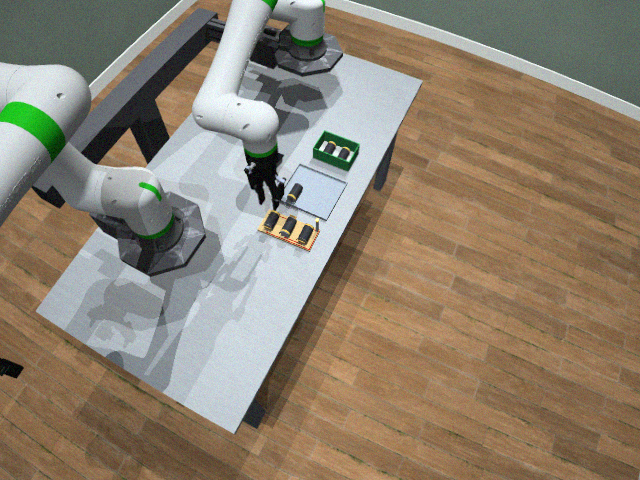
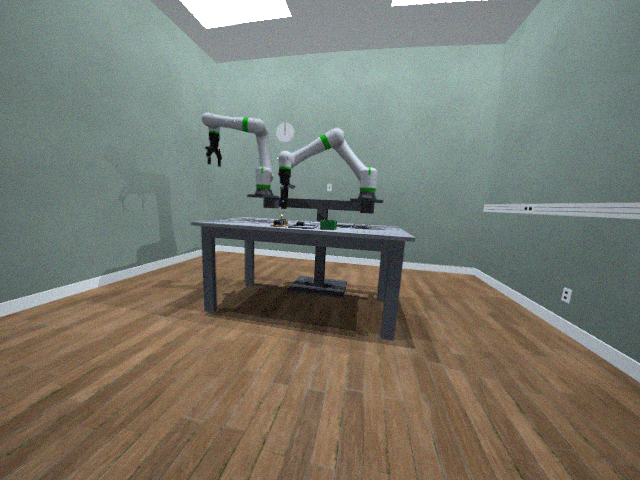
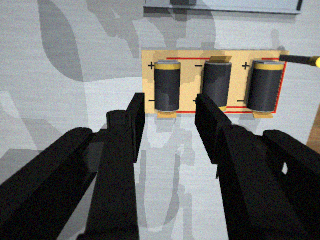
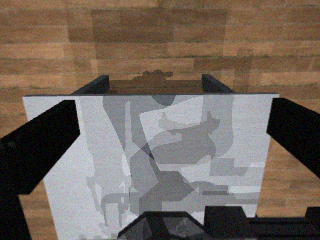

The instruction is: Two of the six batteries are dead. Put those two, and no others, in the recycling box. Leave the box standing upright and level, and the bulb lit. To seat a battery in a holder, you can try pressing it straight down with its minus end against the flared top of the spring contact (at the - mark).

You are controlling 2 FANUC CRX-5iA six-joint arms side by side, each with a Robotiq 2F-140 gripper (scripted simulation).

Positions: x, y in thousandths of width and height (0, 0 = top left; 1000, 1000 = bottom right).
Labels:
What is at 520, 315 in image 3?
A battery.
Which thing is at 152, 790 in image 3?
My left gripper.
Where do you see a battery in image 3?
At 830, 340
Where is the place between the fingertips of my right gripper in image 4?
At 542, 485

